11 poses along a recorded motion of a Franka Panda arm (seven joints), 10 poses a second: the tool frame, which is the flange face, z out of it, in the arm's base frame.
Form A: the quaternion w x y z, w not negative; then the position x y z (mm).
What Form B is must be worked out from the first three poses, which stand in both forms.
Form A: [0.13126 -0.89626 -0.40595 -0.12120 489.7 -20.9 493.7]
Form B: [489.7 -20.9 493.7 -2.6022 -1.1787 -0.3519]
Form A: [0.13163 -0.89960 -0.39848 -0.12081 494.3 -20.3 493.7]
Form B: [494.3 -20.3 493.7 -2.6114 -1.1567 -0.3507]
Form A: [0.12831 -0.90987 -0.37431 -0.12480 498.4 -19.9 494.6]
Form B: [498.4 -19.9 494.6 -2.6462 -1.0886 -0.3630]
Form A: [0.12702 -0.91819 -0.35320 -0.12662 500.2 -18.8 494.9]
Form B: [500.2 -18.8 494.9 -2.6723 -1.0280 -0.3685]
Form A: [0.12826 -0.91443 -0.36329 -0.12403 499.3 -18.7 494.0]
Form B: [499.3 -18.7 494.0 -2.6595 -1.0566 -0.3607]
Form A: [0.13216 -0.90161 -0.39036 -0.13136 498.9 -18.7 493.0]
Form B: [498.9 -18.7 493.0 -2.6164 -1.1328 -0.3812]
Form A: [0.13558 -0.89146 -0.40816 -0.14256 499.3 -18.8 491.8]
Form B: [499.3 -18.8 491.8 -2.5820 -1.1822 -0.4129]
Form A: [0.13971 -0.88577 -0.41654 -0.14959 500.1 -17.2 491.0]
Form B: [500.1 -17.2 491.0 -2.5595 -1.2036 -0.4323]
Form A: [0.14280 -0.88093 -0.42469 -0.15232 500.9 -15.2 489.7]
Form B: [500.9 -15.2 489.7 -2.5411 -1.2251 -0.4394]
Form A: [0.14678 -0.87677 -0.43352 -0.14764 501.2 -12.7 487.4]
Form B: [501.2 -12.7 487.4 -2.5235 -1.2477 -0.4249]
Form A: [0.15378 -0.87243 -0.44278 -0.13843 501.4 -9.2 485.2]
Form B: [501.4 -9.2 485.2 -2.5012 -1.2694 -0.3969]
